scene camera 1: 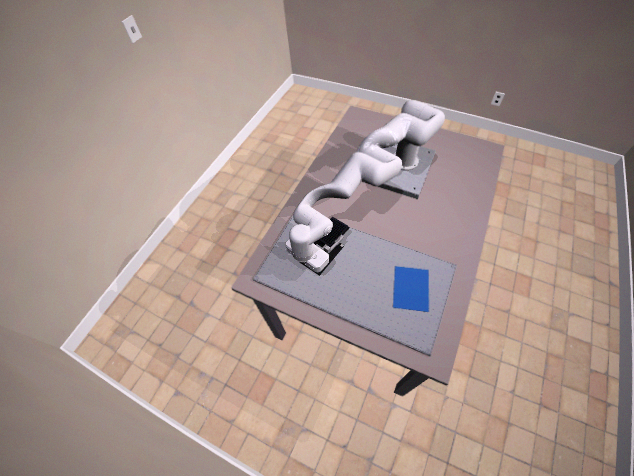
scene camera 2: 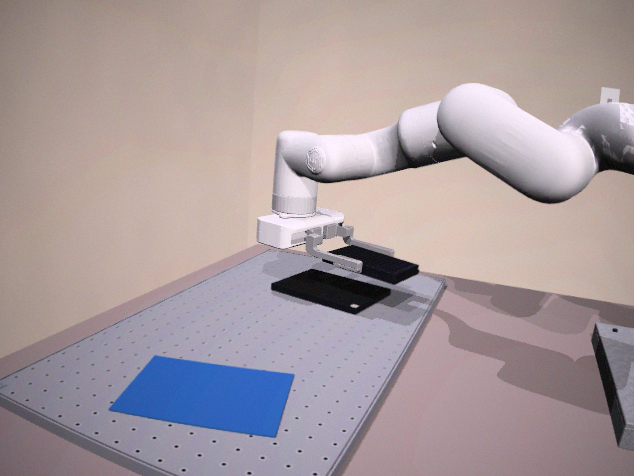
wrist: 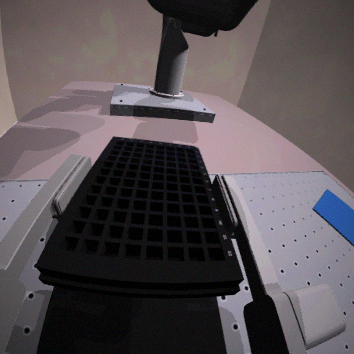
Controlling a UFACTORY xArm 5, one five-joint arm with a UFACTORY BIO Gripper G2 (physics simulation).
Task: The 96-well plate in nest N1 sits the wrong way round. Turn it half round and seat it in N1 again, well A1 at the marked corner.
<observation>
The pictures show: my gripper, a black 96-well plate, a black nest N1 and a blue rectangle.
My gripper is seen too in the wrist view.
</observation>
